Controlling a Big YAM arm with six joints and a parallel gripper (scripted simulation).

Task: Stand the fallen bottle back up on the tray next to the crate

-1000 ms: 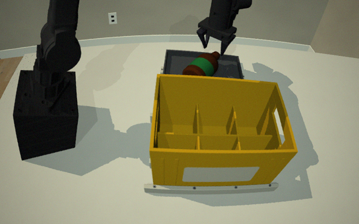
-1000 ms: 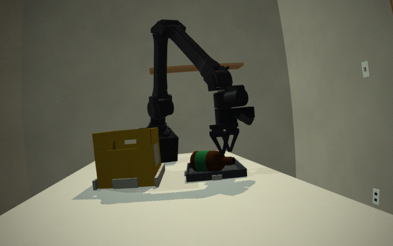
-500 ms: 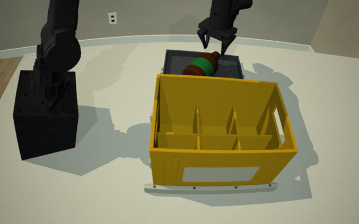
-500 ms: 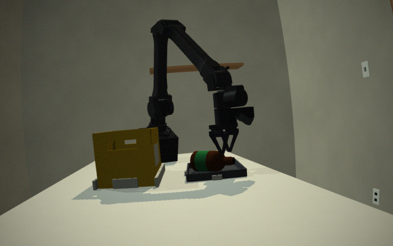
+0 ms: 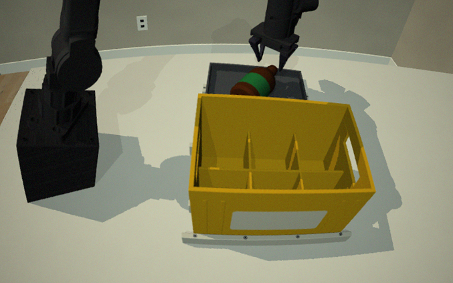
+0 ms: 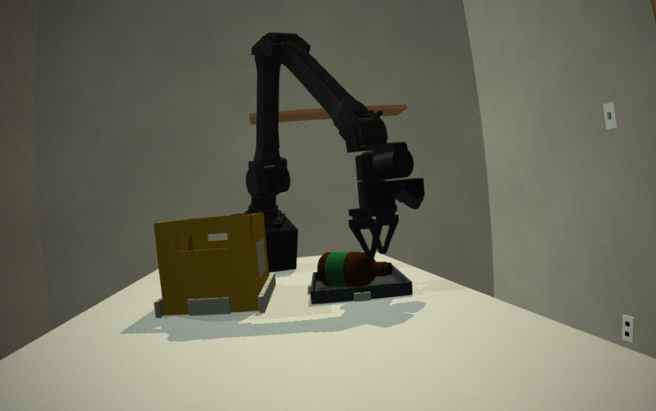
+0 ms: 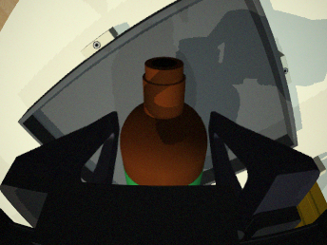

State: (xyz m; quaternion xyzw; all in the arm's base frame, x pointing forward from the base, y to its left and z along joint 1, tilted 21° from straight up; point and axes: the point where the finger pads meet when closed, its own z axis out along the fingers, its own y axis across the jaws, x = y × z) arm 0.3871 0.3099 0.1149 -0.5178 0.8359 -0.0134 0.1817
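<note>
The bottle lies 4 cm to the right of my hand, 4 cm below it and 2 cm behind it. Round my hand: tray: 6 cm below, 5 cm to the right, 2 cm behind; yellow crate: 33 cm to the right, 3 cm ahead, 1 cm above.
</note>
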